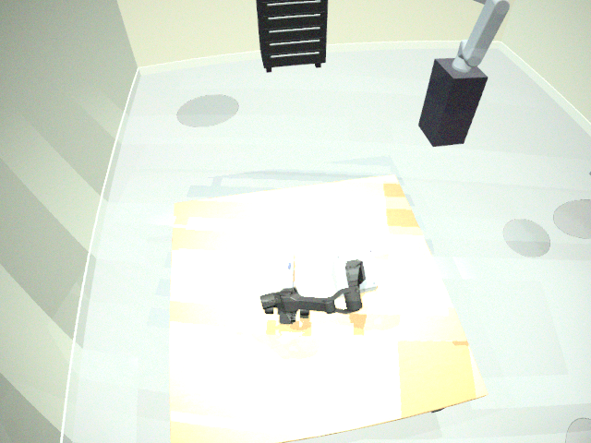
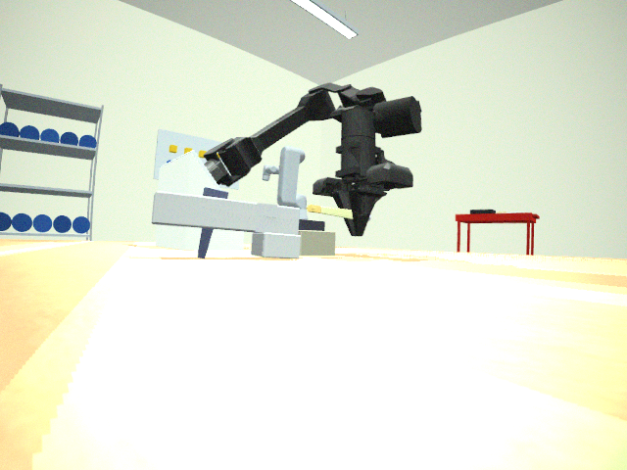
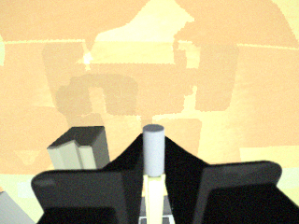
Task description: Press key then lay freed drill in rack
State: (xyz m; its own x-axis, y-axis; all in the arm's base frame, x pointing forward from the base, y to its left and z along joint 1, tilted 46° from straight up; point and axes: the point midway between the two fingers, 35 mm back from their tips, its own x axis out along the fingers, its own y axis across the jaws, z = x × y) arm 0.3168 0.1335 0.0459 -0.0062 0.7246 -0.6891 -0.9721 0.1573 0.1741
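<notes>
Now: gripper tip 1 cm past the drill, 4 cm to the left of it and 4 cm below it. From my gripper tip the other things lie so: pale grey fixture (4 cm behind, 20 cm to the right, 1 cm above); grey-beige rack (8 cm behind, 2 cm to the right, 1 cm below); dark blue key (5 cm behind, 23 cm to the right, 2 cm above).
</notes>
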